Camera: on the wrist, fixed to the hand. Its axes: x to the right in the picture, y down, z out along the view.
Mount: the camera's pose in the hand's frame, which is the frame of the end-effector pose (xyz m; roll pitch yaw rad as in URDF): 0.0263 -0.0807 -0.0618 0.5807 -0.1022 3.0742
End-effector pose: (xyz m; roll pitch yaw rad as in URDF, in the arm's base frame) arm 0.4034 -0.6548 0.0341 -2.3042 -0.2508 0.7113
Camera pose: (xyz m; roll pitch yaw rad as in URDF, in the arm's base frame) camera 0.3984 -0.6484 0.1388 2.8713 0.3690 -2.4635
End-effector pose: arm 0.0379 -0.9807 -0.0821 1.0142 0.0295 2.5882
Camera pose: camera 0.0129 -0.9768 -0.1840 -0.4413 -0.1405 -0.5016
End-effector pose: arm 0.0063 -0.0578 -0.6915 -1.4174 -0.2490 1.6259
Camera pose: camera 0.0791 -0.0456 -0.6169 1.9632 0.2980 -1.6321
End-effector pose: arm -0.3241 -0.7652 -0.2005 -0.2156 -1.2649 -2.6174
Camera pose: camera -0.4126 -0.7100 -0.1884 0.5809 1.1700 0.2986
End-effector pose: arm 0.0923 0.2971 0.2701 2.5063 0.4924 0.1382
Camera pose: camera 0.1021 0.4011 0.2593 -1.9867 -0.4466 -2.8761
